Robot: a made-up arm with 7 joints. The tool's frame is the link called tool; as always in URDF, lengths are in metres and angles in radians. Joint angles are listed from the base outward.
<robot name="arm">
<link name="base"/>
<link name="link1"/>
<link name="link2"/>
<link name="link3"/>
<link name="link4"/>
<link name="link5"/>
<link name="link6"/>
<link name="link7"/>
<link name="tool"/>
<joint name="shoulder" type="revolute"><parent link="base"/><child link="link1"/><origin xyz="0 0 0.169" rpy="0 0 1.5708"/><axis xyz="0 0 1"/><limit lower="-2.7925" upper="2.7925"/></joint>
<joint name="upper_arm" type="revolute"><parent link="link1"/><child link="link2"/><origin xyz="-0.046 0 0.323" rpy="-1.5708 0 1.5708"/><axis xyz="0 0 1"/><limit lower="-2.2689" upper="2.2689"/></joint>
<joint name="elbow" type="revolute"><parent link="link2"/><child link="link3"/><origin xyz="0 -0.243 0.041" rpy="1.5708 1.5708 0"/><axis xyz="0 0 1"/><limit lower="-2.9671" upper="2.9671"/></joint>
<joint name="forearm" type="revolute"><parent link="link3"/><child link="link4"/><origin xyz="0.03 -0.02 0.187" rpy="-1.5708 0 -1.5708"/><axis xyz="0 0 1"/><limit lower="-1.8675" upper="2.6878"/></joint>
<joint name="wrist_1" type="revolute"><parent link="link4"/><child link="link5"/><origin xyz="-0.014 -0.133 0.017" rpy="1.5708 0 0"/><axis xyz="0 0 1"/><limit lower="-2.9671" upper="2.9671"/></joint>
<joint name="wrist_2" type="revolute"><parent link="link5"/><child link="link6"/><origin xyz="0 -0.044 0.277" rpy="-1.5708 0 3.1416"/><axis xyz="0 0 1"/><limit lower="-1.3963" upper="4.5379"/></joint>
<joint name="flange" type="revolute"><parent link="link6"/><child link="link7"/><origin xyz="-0.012 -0.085 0.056" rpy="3.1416 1.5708 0"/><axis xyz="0 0 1"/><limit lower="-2.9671" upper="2.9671"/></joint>
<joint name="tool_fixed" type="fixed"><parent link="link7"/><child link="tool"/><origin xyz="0 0 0" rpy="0 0 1.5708"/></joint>
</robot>
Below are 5 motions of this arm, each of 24 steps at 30 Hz.
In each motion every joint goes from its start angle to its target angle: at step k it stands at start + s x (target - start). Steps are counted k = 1, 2, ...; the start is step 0. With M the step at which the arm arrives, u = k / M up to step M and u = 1 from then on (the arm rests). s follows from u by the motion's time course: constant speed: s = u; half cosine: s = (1 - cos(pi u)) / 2; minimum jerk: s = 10 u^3 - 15 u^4 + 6 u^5.
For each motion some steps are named. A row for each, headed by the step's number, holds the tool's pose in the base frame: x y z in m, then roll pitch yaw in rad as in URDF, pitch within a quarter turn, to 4 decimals.
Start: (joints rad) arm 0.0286 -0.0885 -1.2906 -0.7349 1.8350 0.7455 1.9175
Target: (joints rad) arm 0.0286 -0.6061 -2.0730 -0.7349 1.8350 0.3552 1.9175
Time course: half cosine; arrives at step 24
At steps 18, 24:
18: 0.5491 0.1360 1.1589 -1.9810 -0.2967 -1.3304
24: 0.6213 0.1201 1.0994 -2.1186 -0.3538 -1.4166

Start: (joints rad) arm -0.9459 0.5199 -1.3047 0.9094 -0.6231 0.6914 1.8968
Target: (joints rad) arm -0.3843 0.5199 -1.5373 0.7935 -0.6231 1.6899 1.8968
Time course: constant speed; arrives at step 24
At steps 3, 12, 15, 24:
3: -0.5263 0.0092 1.2386 -1.6428 0.3649 2.0778
12: -0.5091 -0.0526 1.2356 -1.2511 0.3573 2.3151
15: -0.5011 -0.0729 1.2321 -1.1217 0.3439 2.3916
24: -0.4717 -0.1331 1.2152 -0.7424 0.2752 2.6035

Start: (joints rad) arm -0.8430 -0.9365 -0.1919 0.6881 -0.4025 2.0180 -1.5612
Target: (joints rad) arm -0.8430 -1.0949 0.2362 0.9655 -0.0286 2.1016 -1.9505
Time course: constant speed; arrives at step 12
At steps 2, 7, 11, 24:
2: 0.4077 -0.6517 0.7991 1.2359 0.4886 0.6839
7: 0.4338 -0.6523 0.6861 1.3744 0.3398 0.7711
11: 0.4546 -0.6319 0.5966 1.4865 0.2233 0.8200
24: 0.4596 -0.6238 0.5749 1.5153 0.1950 0.8301

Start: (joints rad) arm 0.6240 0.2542 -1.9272 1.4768 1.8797 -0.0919 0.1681
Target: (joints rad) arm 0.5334 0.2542 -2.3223 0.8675 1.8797 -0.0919 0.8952
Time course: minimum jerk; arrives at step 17
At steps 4, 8, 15, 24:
4: 0.1746 -0.6160 0.8791 -1.0321 0.1047 -1.1713
8: 0.0624 -0.6460 0.9667 -1.0722 0.1578 -1.2664
15: -0.0980 -0.6167 1.0996 -1.1577 0.2548 -1.4362
24: -0.1015 -0.6149 1.1028 -1.1602 0.2575 -1.4409

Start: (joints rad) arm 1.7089 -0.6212 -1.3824 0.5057 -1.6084 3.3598 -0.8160
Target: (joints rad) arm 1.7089 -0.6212 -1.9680 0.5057 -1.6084 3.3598 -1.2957
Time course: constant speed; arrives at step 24
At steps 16, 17, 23, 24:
16: 0.1052 0.4893 1.1013 -2.5891 0.5328 -0.7350
17: 0.1061 0.4877 1.1025 -2.5668 0.5130 -0.7291
23: 0.1103 0.4779 1.1099 -2.4485 0.3859 -0.7097
24: 0.1108 0.4762 1.1112 -2.4310 0.3636 -0.7090

